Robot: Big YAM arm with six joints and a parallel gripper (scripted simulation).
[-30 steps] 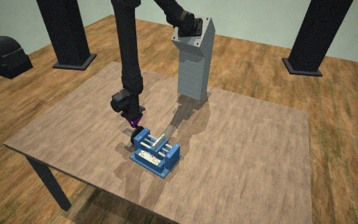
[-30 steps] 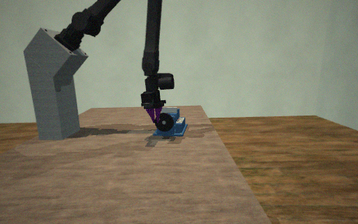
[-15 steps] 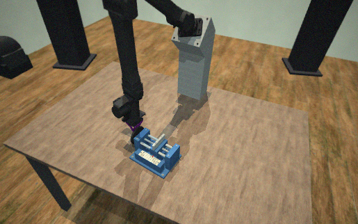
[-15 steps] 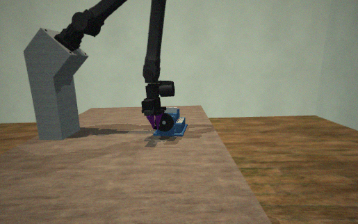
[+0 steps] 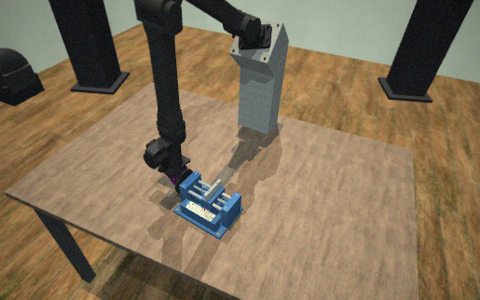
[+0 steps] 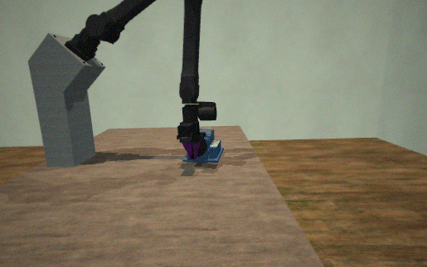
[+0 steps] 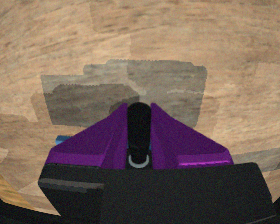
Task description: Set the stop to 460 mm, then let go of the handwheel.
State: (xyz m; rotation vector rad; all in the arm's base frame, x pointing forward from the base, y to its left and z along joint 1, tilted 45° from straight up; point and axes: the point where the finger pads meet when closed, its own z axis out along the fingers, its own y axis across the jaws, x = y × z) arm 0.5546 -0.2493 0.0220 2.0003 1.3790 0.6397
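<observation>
The black handwheel lies 1 cm ahead of my hand, 2 cm to the left of it and 1 cm above it. From my hand the other things lie so: dark handle (1 cm ahead, 1 cm to the left); then stop fixture (9 cm ahead, 15 cm to the left, 5 cm above).
</observation>
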